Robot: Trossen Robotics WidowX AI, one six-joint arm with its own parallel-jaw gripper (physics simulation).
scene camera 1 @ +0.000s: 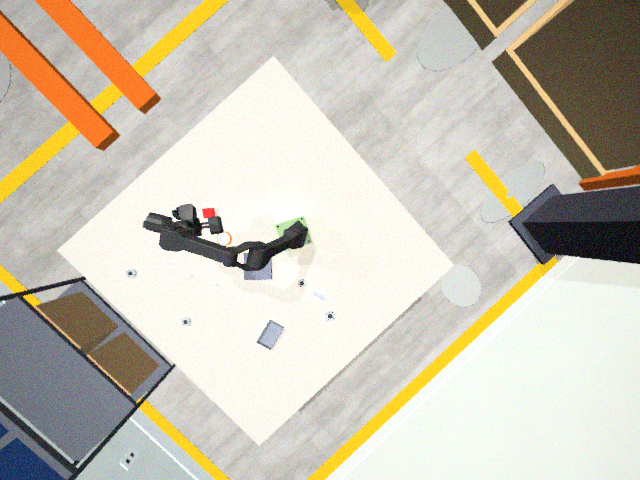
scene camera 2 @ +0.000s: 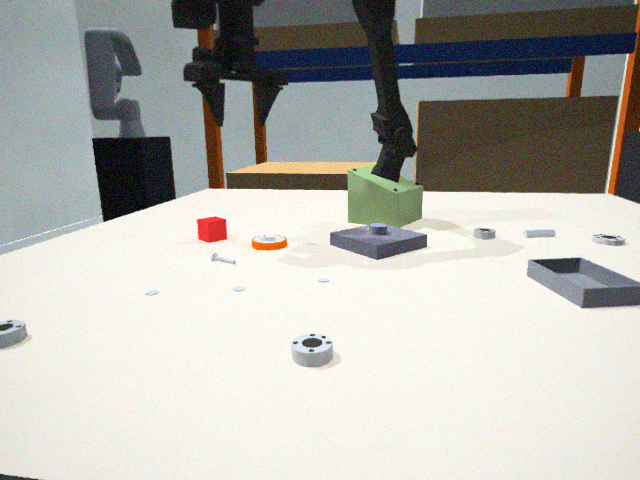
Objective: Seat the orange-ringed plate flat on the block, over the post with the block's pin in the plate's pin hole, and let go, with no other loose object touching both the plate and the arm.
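Places are measured from the arm's base along level axes (x ahead, y left, z up), in millimetres.
Pixels of known places: gripper, fingertip midpoint: point(scene camera 1: 203, 228) point(scene camera 2: 241, 126); arm's base, link origin: point(scene camera 1: 297, 229) point(scene camera 2: 385, 174).
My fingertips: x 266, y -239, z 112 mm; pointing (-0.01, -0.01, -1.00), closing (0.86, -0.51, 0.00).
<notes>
For each thing: its top centre in the pictures, then the offset to it from my fingertips. "spot": a spot on its surface instead.
- orange-ringed plate, top centre: point(scene camera 2: 269, 239) point(scene camera 1: 223, 238) 18 mm ahead, 50 mm left, 202 mm down
- dark grey square block, top centre: point(scene camera 2: 378, 225) point(scene camera 1: 256, 267) 14 mm back, 247 mm left, 176 mm down
- short round post, surface spot: point(scene camera 2: 378, 229) spot: 2 mm ahead, 249 mm left, 180 mm down
- red cube, top centre: point(scene camera 2: 211, 219) point(scene camera 1: 207, 212) 11 mm back, 78 mm right, 175 mm down
- bolt, top centre: point(scene camera 2: 223, 254) 132 mm ahead, 10 mm left, 202 mm down
- grey tray, top centre: point(scene camera 2: 582, 271) point(scene camera 1: 269, 335) 159 mm ahead, 531 mm left, 190 mm down
The orange-ringed plate point(scene camera 1: 231, 238) point(scene camera 2: 269, 245) lies flat on the table, apart from the block. The dark grey square block point(scene camera 1: 257, 273) point(scene camera 2: 361, 243) is to its right, with a short round post point(scene camera 2: 378, 229) on top. A tiny yellow spot, perhaps the pin, shows beside the post in scene camera 2. In scene camera 1 the arm covers the post and part of the block. My gripper point(scene camera 1: 201, 221) point(scene camera 2: 241, 124) is open and empty, fingers pointing down. It hangs well above the table, near the plate and the red cube, touching neither.
A red cube point(scene camera 1: 208, 212) point(scene camera 2: 211, 229) and a bolt point(scene camera 2: 223, 258) lie near the plate. The arm's base stands on a green box point(scene camera 1: 283, 228) point(scene camera 2: 374, 202) behind the block. A grey tray point(scene camera 1: 270, 334) point(scene camera 2: 610, 298) and several grey flanged rings point(scene camera 1: 186, 321) point(scene camera 2: 312, 356) lie farther out.
</notes>
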